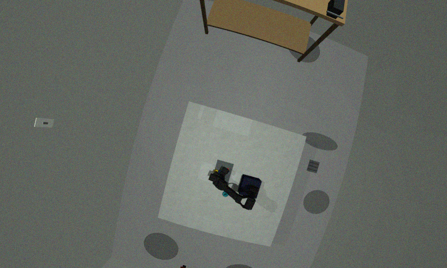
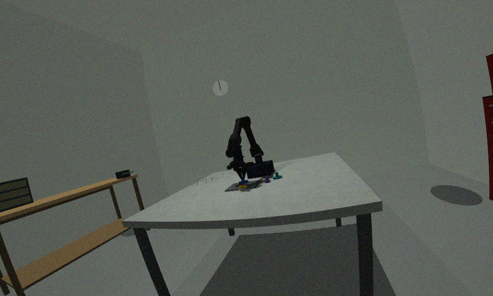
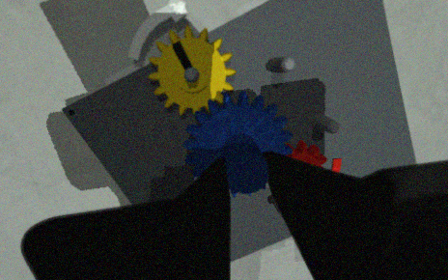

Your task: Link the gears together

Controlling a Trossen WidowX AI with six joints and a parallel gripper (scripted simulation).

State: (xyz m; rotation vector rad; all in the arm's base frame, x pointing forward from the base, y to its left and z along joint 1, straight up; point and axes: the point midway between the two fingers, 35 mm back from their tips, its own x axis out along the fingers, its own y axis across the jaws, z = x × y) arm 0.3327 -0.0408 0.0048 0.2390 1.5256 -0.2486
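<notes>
Right now my gripper tip is 40 mm past the red gear, 40 mm above it and 30 mm to the left of it. Also, from my gripper tip: purple gear (150 mm to the left, 40 mm below, 40 mm behind); then yellow gear (50 mm ahead, 40 mm below, 10 mm to the left); then blue gear (10 mm below).
</notes>
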